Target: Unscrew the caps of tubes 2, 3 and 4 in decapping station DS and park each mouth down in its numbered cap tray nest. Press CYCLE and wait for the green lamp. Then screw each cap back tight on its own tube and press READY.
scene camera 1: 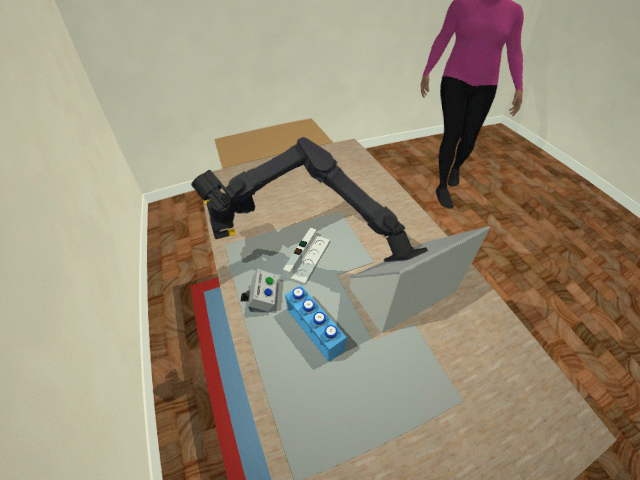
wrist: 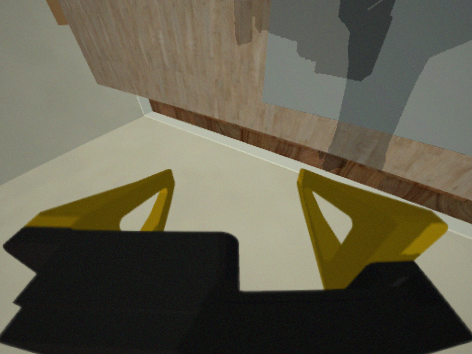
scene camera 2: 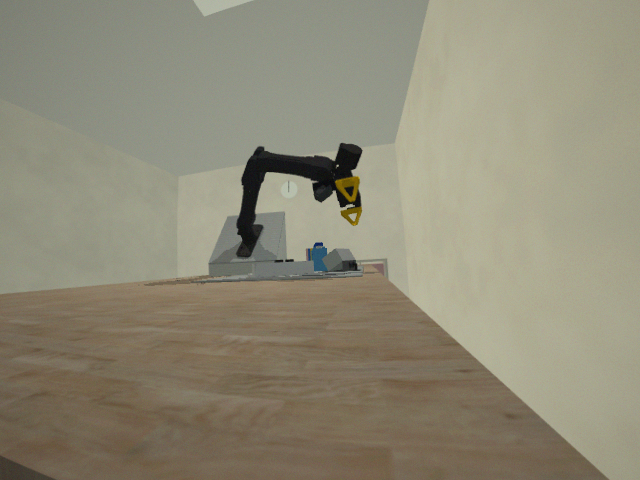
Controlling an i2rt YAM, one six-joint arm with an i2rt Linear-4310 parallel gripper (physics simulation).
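Places are measured from the arm's base along level axes (x ahead, y left, z up), in centimetres.
Pixels of known places: gripper, fingertip midpoint: (scene camera 1: 219, 223) (wrist: 235, 176) (scene camera 2: 353, 213); arm's base, origin of the base link: (scene camera 1: 404, 256) (scene camera 2: 250, 240).
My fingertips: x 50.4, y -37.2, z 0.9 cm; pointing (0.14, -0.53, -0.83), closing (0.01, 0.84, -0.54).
Note:
For each thing: its top centre in the pictures, then the offset to it from my fingertips. "pt": a spot on its surface instead. Level surfaces: height alone.
- blue decapping station, middle of its top: (scene camera 1: 314, 313) (scene camera 2: 318, 247) dx -18.4, dy +41.4, dz -6.5 cm
- end cap, middle of its top: (scene camera 1: 330, 330) dx -20.3, dy +49.0, dz -4.6 cm
- white cap tray, middle of its top: (scene camera 1: 307, 249) (scene camera 2: 281, 259) dx -26.9, dy +13.5, dz -11.4 cm
- white strip, surface spot: (scene camera 1: 310, 235) pt dx -30.6, dy +6.9, dz -12.3 cm
- dark green lamp, middle of its top: (scene camera 1: 302, 243) dx -26.4, dy +10.1, dz -11.4 cm
- grey control box, middle of its top: (scene camera 1: 260, 283) (scene camera 2: 338, 248) dx -7.2, dy +23.7, dz -8.4 cm
- green button, middle of its top: (scene camera 1: 268, 279) dx -10.1, dy +22.4, dz -9.3 cm
- blue button, middle of its top: (scene camera 1: 267, 290) dx -8.5, dy +26.6, dz -9.3 cm
- wooden table, its level: dz -17.1 cm
The blue decapping station (scene camera 1: 313, 329) (scene camera 2: 319, 259) holds several tubes in a row, with white-topped, blue-rimmed caps on them; one end cap (scene camera 1: 330, 331) is nearest the scene camera. Tube numbers are unreadable. The white cap tray (scene camera 1: 314, 259) has round nests with no caps in them. Beside it, a white strip (scene camera 1: 310, 235) carries a dark green lamp (scene camera 1: 302, 243) and a dark brown one, both looking unlit. The grey control box (scene camera 1: 265, 295) (scene camera 2: 338, 259) has a green button (scene camera 1: 269, 280) and a blue button (scene camera 1: 268, 291). My gripper (scene camera 1: 219, 217) (scene camera 2: 353, 211) (wrist: 235, 176) is open and empty, high near the table's edge.
A large grey slanted panel (scene camera 1: 434, 279) (scene camera 2: 268, 232) stands beside the arm base. Grey mats (scene camera 1: 361, 403) lie on the wooden table (scene camera 1: 516, 382) (scene camera 2: 258, 372). A red and blue strip (scene camera 1: 227, 356) runs along one side. A person (scene camera 1: 473, 56) stands beyond the table.

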